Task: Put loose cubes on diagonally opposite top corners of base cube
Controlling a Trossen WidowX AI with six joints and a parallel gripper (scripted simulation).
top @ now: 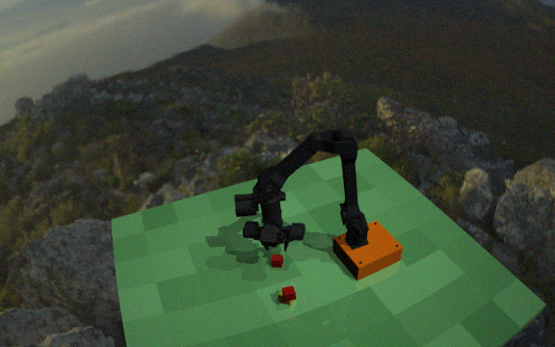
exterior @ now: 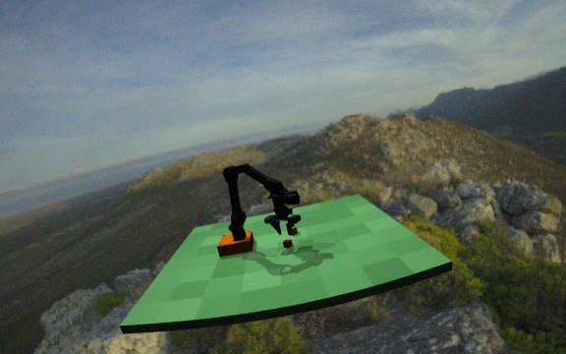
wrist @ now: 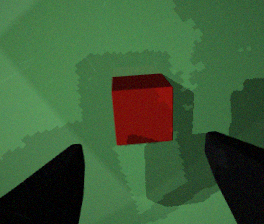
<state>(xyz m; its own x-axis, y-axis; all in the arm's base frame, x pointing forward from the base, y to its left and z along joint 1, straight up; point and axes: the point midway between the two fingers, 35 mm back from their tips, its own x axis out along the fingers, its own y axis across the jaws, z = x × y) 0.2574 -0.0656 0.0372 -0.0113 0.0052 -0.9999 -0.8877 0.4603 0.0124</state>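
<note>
My gripper tip is now 2 cm short of the yellow base cube, 18 cm to the right of it and 5 cm above it.
</note>
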